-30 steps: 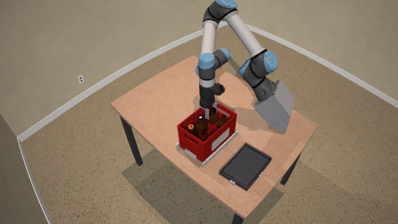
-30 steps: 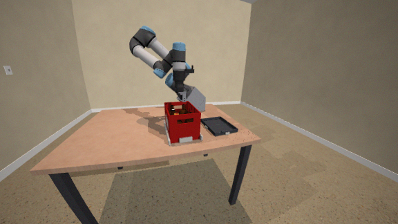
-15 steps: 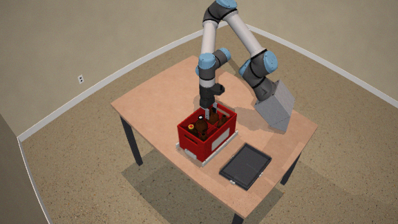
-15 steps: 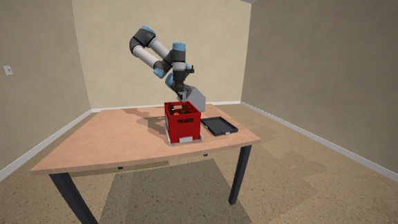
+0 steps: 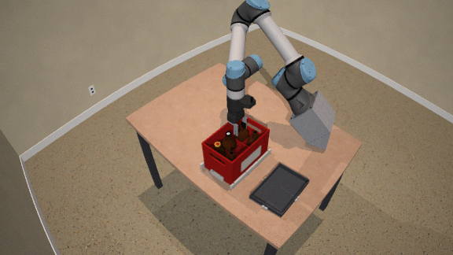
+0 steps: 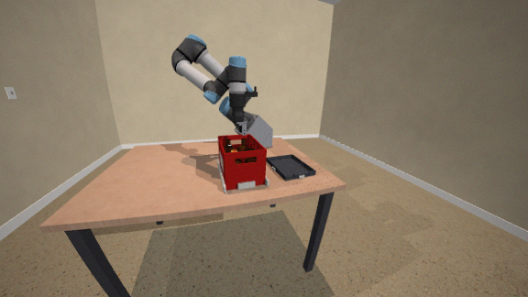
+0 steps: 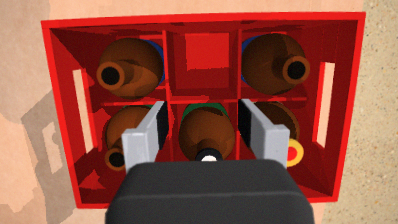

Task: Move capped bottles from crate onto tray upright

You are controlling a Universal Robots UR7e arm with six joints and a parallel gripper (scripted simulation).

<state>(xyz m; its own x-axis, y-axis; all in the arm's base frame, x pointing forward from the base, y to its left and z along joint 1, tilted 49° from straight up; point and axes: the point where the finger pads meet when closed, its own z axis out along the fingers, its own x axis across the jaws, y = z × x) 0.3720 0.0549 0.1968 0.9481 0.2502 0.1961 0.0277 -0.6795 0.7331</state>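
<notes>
The white-capped bottle is 150 mm below my hand, 70 mm to the right of it and 10 mm ahead of it. From my hand the other things lie so: dark tray 270 mm to the left, 220 mm below, 10 mm ahead; then red crate 150 mm below, 20 mm to the right.
</notes>
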